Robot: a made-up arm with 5 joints.
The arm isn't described. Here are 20 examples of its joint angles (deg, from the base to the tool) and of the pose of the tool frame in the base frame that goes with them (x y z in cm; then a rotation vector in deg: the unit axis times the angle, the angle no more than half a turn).
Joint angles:
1: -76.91 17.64 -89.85 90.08 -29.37
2: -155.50 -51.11 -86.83 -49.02 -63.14
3: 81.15 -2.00 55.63 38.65 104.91
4: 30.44 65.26 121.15 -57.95 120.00
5: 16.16 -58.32 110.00 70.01 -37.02
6: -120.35 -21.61 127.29 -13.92 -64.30
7: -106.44 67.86 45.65 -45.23 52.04
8: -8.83 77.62 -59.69 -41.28 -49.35
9: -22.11 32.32 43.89 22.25 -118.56
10: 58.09 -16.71 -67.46 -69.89 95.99
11: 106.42 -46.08 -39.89 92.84 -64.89
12: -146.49 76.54 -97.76 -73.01 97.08
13: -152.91 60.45 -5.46 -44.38 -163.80
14: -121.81 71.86 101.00 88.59 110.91
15: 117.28 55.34 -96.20 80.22 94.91
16: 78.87 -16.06 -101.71 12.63 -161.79
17: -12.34 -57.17 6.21 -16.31 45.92
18: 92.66 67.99 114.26 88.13 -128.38
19: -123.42 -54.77 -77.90 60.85 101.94
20: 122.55 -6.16 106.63 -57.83 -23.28
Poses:
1: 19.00 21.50 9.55 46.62 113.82 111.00
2: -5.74 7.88 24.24 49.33 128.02 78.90
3: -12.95 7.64 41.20 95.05 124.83 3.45
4: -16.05 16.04 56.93 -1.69 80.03 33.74
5: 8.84 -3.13 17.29 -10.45 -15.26 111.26
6: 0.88 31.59 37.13 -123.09 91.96 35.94
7: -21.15 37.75 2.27 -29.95 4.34 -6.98
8: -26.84 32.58 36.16 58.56 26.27 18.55
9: -4.94 24.55 33.81 -83.98 -103.63 72.58
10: 15.44 27.30 28.42 -55.04 -95.62 126.90
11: -25.65 13.20 12.88 -56.23 -50.52 12.52
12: -11.81 36.69 17.21 115.33 34.92 -9.65
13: -0.28 45.93 18.49 137.19 4.92 -38.14
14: 2.54 9.17 11.44 -3.17 48.81 70.55
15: 29.99 44.19 38.86 11.61 51.48 -138.70
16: -0.26 24.32 41.42 -85.82 40.68 70.61
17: -13.34 25.32 6.56 -18.77 -7.67 -55.76
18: 6.66 34.86 22.49 30.77 -60.26 -77.16
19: 6.70 18.87 52.19 36.98 133.26 -85.86
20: 6.19 31.28 20.11 -42.10 6.76 -168.01
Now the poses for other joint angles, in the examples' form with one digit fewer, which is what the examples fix.
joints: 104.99 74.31 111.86 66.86 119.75
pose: -10.3 16.1 23.4 -83.2 -26.0 -50.4
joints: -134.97 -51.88 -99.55 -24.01 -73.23
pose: -2.2 6.3 25.5 39.0 110.0 92.3
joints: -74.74 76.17 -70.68 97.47 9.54
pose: 7.7 56.7 7.1 25.7 -123.7 -68.0
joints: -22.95 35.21 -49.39 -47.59 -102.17
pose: -10.7 22.5 21.0 -23.8 -16.6 37.0
